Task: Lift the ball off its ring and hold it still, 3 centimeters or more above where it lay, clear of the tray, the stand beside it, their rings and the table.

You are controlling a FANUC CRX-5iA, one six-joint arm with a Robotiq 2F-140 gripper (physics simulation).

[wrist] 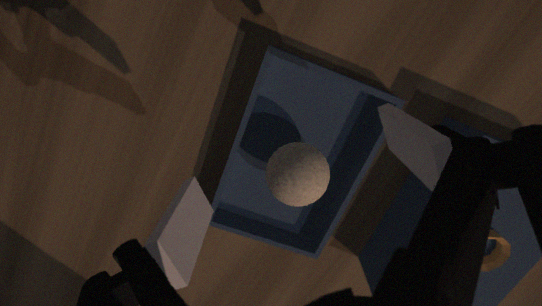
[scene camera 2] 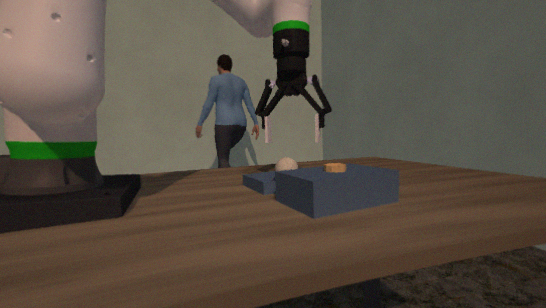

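Pixels of known places: gripper, between the fingertips: [wrist: 289, 162] [scene camera 2: 292, 142]; arm's base, origin of its link: [scene camera 2: 57, 186].
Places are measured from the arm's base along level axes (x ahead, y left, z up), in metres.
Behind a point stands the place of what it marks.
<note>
The pale ball [scene camera 2: 286, 165] {z 0.012, x 0.467, y 0.051 m} [wrist: 298, 174] {z 0.026, x 0.481, y 0.087 m} sits at the low blue tray [scene camera 2: 257, 184] {z -0.024, x 0.393, y 0.016 m} [wrist: 312, 82] {z -0.039, x 0.541, y 0.116 m}; its ring is hidden beneath it. The blue-grey stand [scene camera 2: 345, 194] {z -0.011, x 0.525, y -0.172 m} [wrist: 517, 220] {z 0.018, x 0.573, y -0.102 m} is beside the tray, taller than it, with an orange ring [scene camera 2: 335, 168] {z 0.025, x 0.528, y -0.119 m} [wrist: 503, 252] {z 0.027, x 0.544, y -0.113 m} on top. My gripper [scene camera 2: 292, 137] {z 0.064, x 0.496, y 0.112 m} [wrist: 289, 162] {z 0.064, x 0.496, y 0.112 m} is wide open and empty. In the scene view its fingertips are above the level of the ball. In the wrist view the ball shows between the two pale finger pads, with a pad on either side.
The wooden table [scene camera 2: 150, 240] {z -0.042, x 0.231, y -0.226 m} [wrist: 170, 60] {z -0.042, x 0.471, y 0.231 m} carries the tray and stand. The stand is close to the tray, on the side of the right finger in the wrist view. The robot's dark base [scene camera 2: 60, 210] {z -0.018, x 0.070, y -0.121 m} is at the left. A person in blue [scene camera 2: 230, 100] is behind the table.
</note>
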